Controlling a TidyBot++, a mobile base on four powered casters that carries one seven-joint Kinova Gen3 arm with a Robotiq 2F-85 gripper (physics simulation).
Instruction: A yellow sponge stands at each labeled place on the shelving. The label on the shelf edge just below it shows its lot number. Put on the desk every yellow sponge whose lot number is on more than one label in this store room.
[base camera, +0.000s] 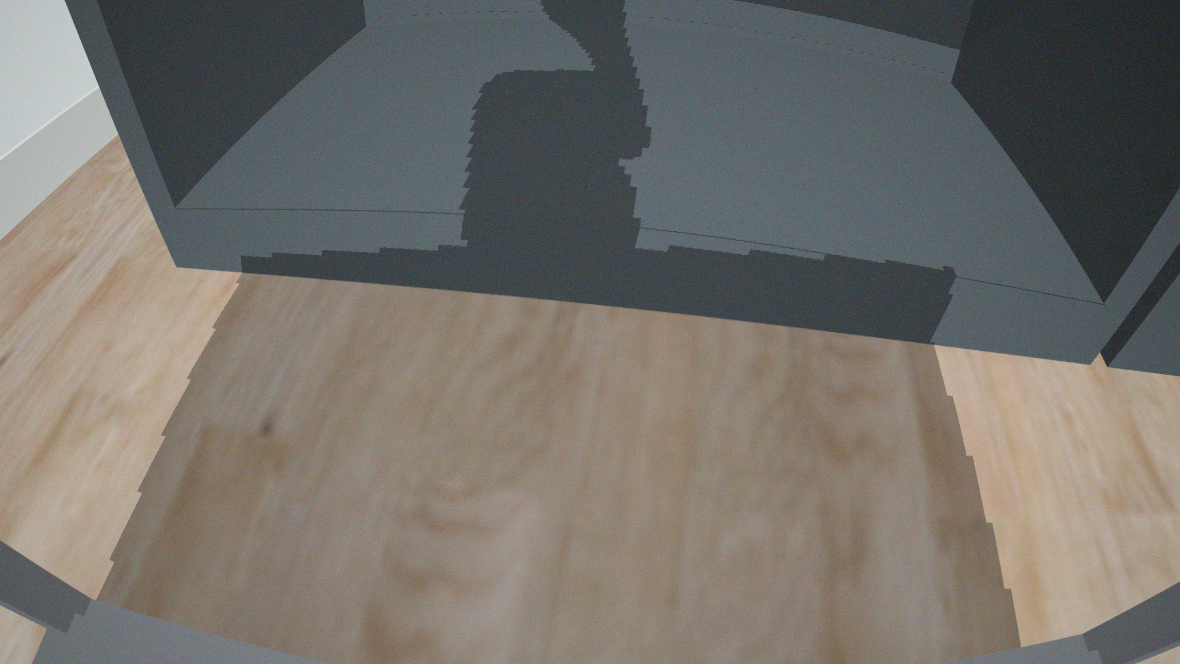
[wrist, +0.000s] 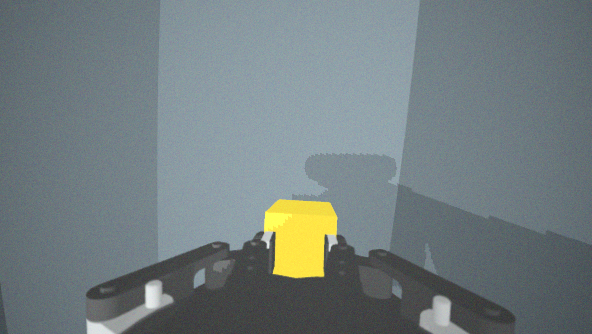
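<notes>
A yellow sponge is between the two fingertips in the wrist view, low and near the middle. My gripper is shut on it, one finger pad against each side. The grey shelving stands across the upper part of the base camera view. Grey inner faces of the shelving show behind the sponge in the wrist view. No lot label and no desk show in either view. The gripper does not show in the base camera view.
A wooden floor lies in front of the shelving. A second grey unit stands close at the right. A white wall with a baseboard is at the left. Parts of the base show at the bottom edge. Dark shadows fall on shelving and floor.
</notes>
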